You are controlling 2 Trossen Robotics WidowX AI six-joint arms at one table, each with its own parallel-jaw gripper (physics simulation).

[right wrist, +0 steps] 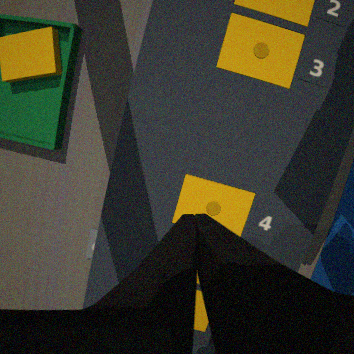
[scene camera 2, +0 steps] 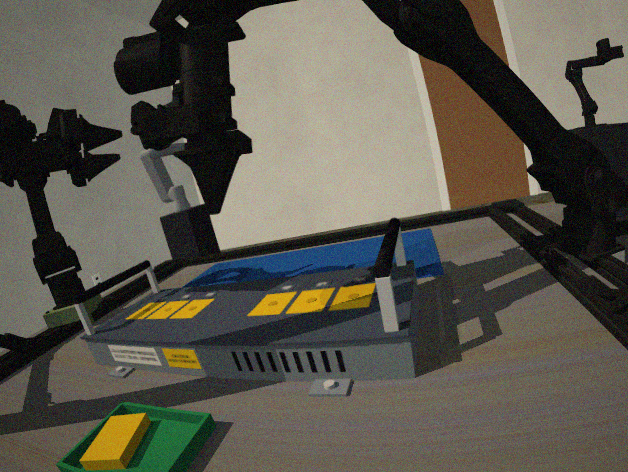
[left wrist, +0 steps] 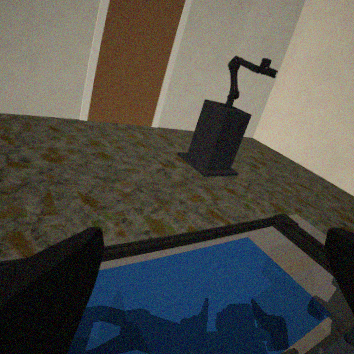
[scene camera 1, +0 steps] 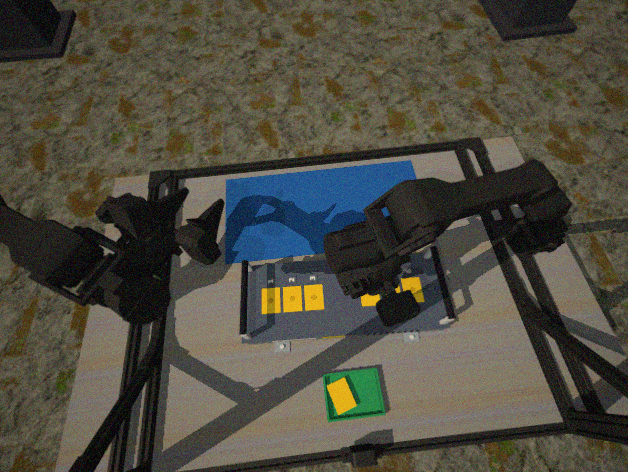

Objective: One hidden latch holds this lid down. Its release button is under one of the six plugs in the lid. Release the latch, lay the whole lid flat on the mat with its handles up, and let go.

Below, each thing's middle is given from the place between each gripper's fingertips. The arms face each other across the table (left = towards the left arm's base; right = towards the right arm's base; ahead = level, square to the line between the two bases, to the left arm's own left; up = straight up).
My right hand is 18 cm past the tray [scene camera 2: 172, 433], 16 cm above it and 5 cm to the right of it. From my right hand the other things lie so: blue mat [scene camera 1: 276, 216]: 29 cm ahead, 17 cm below, 4 cm to the left.
The blue mat lies 140 mm ahead of my left hand, 230 mm to the right of it and 320 mm below it. The rest, counted from my left hand: tray (330 mm behind, 220 mm to the right, 320 mm below).
